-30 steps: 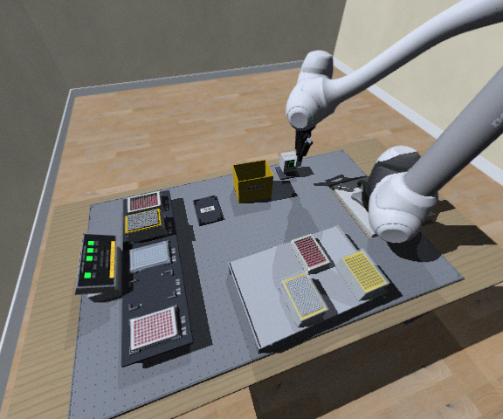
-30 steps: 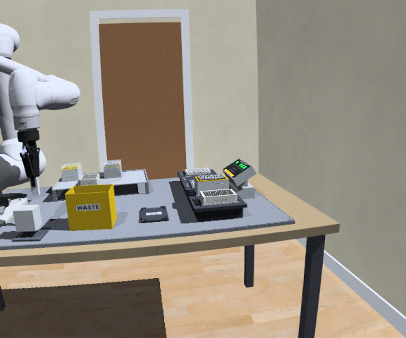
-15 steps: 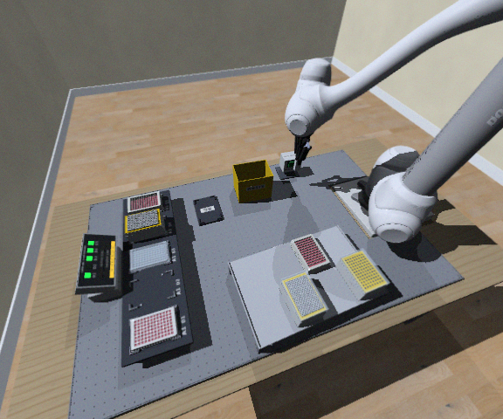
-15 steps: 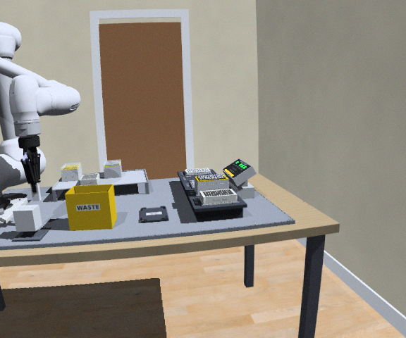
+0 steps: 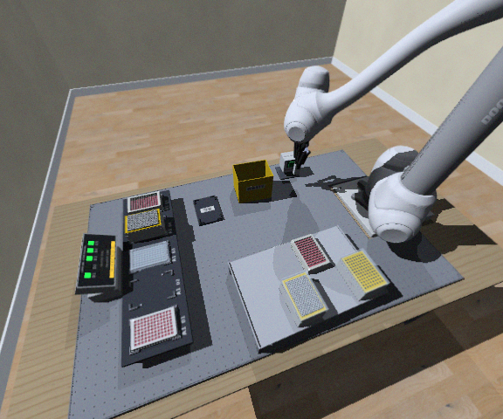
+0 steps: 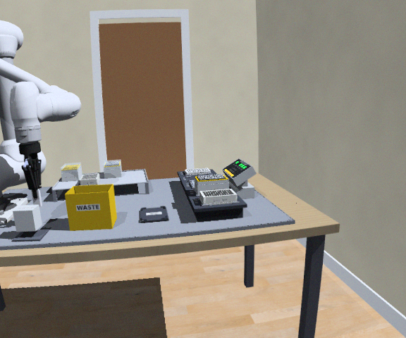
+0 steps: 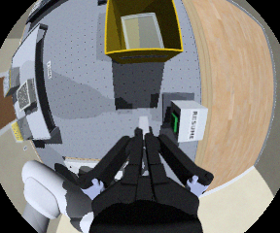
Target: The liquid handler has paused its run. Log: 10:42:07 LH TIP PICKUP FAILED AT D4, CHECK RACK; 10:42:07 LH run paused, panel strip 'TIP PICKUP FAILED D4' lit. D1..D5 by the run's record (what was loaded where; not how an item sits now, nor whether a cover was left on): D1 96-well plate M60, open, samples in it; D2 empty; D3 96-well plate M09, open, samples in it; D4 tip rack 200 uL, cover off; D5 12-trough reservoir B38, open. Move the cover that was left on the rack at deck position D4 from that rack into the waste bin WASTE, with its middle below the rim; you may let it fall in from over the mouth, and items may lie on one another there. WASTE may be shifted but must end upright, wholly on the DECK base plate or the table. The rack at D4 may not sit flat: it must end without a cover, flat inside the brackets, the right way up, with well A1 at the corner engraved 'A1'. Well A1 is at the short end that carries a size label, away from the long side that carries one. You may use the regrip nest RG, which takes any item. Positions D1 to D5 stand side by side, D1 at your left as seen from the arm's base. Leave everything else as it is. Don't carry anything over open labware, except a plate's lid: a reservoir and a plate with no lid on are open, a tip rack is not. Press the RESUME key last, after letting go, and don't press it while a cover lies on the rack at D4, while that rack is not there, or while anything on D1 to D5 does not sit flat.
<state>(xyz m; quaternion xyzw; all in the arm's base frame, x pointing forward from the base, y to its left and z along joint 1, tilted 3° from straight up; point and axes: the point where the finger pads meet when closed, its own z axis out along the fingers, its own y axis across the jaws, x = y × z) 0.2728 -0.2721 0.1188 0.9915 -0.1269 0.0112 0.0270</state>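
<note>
Right now the resume key box is 2 cm behind my hand, 7 cm to the right of it and 4 cm below it. Also, from my hand: yellow waste bin: 20 cm ahead, 6 cm to the right, 7 cm below; then black nest: 43 cm ahead, 5 cm to the right, 11 cm below; then raised shelf: 26 cm ahead, 42 cm to the left, 5 cm below.
</note>
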